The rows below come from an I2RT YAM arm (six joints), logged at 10 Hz.
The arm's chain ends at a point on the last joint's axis. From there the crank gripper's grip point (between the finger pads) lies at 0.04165 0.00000 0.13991 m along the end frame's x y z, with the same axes.
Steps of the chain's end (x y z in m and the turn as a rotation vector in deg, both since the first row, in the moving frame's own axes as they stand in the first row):
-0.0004, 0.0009, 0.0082, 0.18, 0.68, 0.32
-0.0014, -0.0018, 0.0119, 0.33, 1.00, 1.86
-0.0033, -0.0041, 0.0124, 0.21, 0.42, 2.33
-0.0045, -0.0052, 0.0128, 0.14, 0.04, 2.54
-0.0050, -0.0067, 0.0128, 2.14, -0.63, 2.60
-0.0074, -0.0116, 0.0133, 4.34, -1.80, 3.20
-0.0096, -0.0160, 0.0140, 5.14, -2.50, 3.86
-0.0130, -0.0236, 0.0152, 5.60, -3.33, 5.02
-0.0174, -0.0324, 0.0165, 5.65, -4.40, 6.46
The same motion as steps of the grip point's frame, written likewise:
0.0013, 0.0007, 0.0077, 0.18, 0.68, 0.32
0.0010, -0.0012, 0.0112, 0.33, 1.00, 1.86
-0.0023, -0.0029, 0.0121, 0.21, 0.42, 2.33
-0.0044, -0.0037, 0.0128, 0.14, 0.04, 2.54
-0.0065, -0.0101, 0.0132, 2.14, -0.63, 2.60
-0.0116, -0.0200, 0.0142, 4.34, -1.80, 3.20
-0.0154, -0.0260, 0.0152, 5.14, -2.50, 3.86
-0.0207, -0.0341, 0.0169, 5.60, -3.33, 5.02
-0.0277, -0.0422, 0.0188, 5.65, -4.40, 6.46

